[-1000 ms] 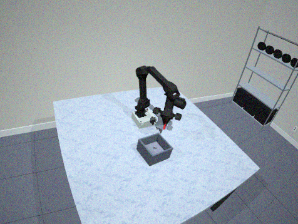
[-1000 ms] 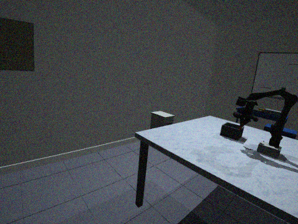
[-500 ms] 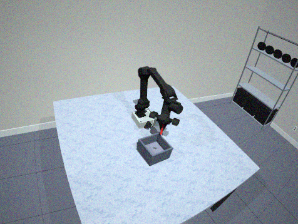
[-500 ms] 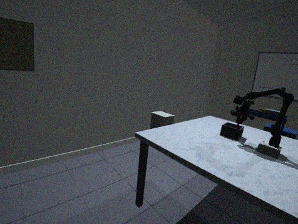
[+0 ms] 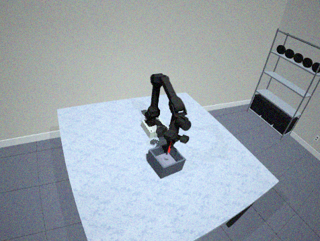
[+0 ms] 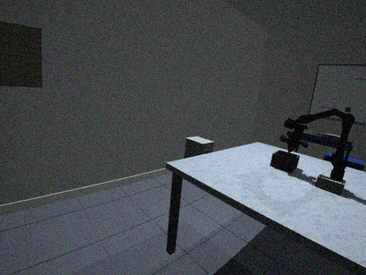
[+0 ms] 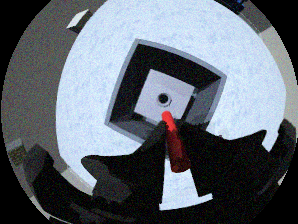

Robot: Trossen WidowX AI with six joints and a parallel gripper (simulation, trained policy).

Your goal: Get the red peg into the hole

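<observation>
My gripper tip is now 2 cm short of the plate, 2 cm to the left of it and 8 cm above it. The rest, counted from my gripper tip: red peg 1 cm to the left, 1 cm above; grey box 2 cm ahead, 2 cm to the right, 10 cm below.
</observation>
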